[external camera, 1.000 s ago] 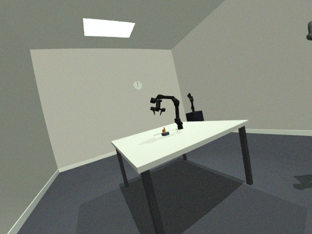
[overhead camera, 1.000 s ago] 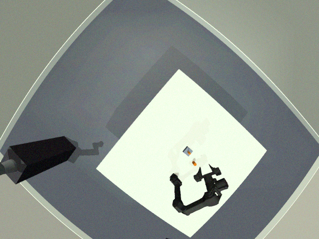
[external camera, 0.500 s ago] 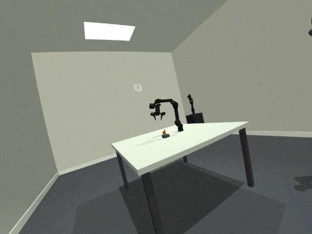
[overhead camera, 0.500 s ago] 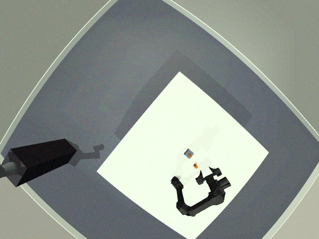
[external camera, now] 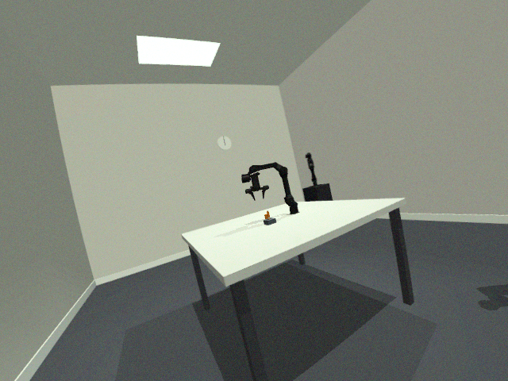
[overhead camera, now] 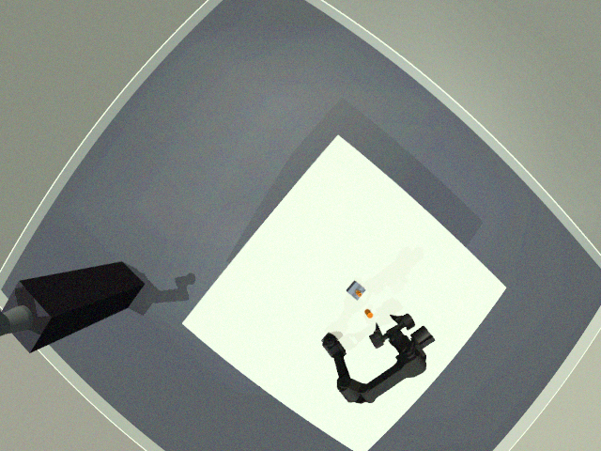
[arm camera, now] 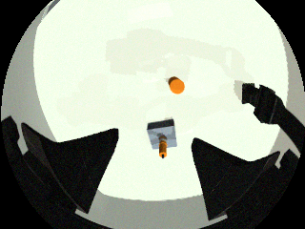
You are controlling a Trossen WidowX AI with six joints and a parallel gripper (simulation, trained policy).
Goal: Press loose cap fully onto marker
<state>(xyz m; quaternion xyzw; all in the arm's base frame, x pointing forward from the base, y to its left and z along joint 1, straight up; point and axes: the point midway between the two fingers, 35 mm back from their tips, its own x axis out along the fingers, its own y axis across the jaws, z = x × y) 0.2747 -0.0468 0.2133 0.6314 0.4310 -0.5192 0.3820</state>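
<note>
My gripper tip is 4 cm past the orange cap, 1 cm to the left of it and 15 cm above it. Also, from my gripper tip: grey holder block: 1 cm ahead, 12 cm to the left, 16 cm below.
</note>
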